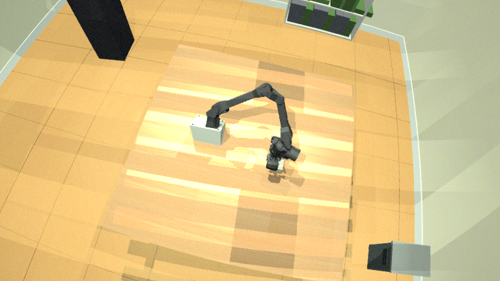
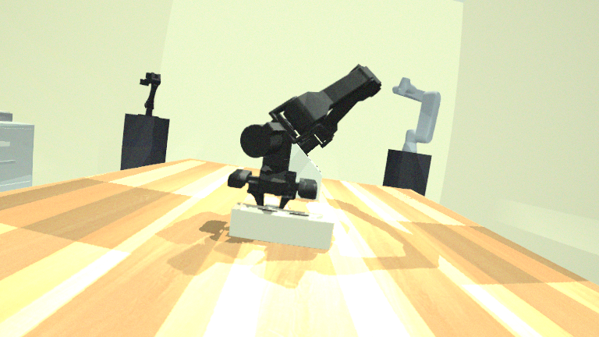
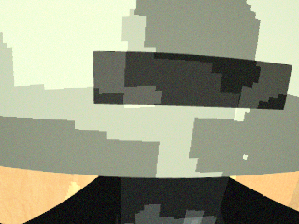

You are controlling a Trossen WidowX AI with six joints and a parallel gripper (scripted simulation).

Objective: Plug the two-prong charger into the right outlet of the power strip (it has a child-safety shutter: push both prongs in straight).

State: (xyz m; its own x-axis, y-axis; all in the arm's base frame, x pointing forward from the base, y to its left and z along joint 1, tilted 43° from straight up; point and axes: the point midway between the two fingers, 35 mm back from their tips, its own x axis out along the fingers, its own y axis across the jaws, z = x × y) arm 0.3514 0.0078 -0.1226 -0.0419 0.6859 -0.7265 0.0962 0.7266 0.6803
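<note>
The two-prong charger is 20 mm ahead of my gripper tip and 10 mm above it.
</note>
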